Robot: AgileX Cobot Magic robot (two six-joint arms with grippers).
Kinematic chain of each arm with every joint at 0, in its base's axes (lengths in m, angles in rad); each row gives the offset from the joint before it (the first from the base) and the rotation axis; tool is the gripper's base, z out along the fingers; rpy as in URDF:
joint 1: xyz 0 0 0.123 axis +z
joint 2: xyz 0 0 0 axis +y
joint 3: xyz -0.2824 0 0.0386 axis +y
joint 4: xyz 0.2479 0 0.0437 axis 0.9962 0 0.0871
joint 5: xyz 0 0 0 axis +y
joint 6: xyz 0.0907 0 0.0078 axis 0.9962 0 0.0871
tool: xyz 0 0 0 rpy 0 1.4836 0
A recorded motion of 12 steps. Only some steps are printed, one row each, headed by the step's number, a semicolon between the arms.
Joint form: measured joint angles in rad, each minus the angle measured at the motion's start. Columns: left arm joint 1, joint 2, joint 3, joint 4, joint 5, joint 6; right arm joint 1, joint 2, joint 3, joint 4, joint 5, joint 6.
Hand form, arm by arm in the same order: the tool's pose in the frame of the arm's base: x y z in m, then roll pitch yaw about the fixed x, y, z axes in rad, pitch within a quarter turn. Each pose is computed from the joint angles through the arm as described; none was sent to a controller.
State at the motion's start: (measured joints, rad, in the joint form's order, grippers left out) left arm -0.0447 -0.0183 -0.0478 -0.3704 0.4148 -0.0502; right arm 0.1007 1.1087 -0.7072 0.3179 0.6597 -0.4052
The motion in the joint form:
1: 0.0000 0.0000 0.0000 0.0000 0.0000 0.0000; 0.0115 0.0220 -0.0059 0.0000 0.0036 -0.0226
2: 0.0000 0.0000 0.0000 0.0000 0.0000 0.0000; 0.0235 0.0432 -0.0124 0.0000 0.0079 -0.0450
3: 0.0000 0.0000 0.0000 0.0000 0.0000 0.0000; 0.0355 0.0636 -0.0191 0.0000 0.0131 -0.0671
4: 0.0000 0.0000 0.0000 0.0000 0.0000 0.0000; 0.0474 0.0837 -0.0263 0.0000 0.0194 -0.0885
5: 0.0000 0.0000 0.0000 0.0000 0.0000 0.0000; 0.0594 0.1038 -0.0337 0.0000 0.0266 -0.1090
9: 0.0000 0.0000 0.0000 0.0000 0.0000 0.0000; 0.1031 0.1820 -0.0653 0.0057 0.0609 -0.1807
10: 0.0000 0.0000 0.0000 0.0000 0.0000 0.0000; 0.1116 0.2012 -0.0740 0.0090 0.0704 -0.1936
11: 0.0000 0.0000 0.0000 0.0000 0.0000 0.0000; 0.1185 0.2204 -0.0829 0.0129 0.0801 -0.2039
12: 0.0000 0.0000 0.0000 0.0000 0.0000 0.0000; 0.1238 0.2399 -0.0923 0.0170 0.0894 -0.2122
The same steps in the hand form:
1: 0.0483 -0.0155 0.1952 -2.0926 1.0877 -2.2370; 0.2061 0.0409 0.2606 3.0698 0.6250 -2.8182
2: 0.0483 -0.0155 0.1952 -2.0926 1.0877 -2.2370; 0.2090 0.0439 0.2579 3.0800 0.6083 -2.7808
3: 0.0483 -0.0155 0.1952 -2.0926 1.0877 -2.2370; 0.2117 0.0469 0.2552 3.0889 0.5916 -2.7441
4: 0.0483 -0.0155 0.1952 -2.0926 1.0877 -2.2370; 0.2143 0.0501 0.2527 3.0961 0.5747 -2.7085
5: 0.0483 -0.0155 0.1952 -2.0926 1.0877 -2.2370; 0.2167 0.0533 0.2500 3.1014 0.5571 -2.6743
9: 0.0483 -0.0155 0.1952 -2.0926 1.0877 -2.2370; 0.2255 0.0661 0.2399 3.1017 0.4886 -2.5607
10: 0.0483 -0.0155 0.1952 -2.0926 1.0877 -2.2370; 0.2277 0.0691 0.2375 3.0957 0.4726 -2.5421
11: 0.0483 -0.0155 0.1952 -2.0926 1.0877 -2.2370; 0.2300 0.0717 0.2351 3.0875 0.4570 -2.5286
12: 0.0483 -0.0155 0.1952 -2.0926 1.0877 -2.2370; 0.2325 0.0740 0.2327 3.0783 0.4420 -2.5189

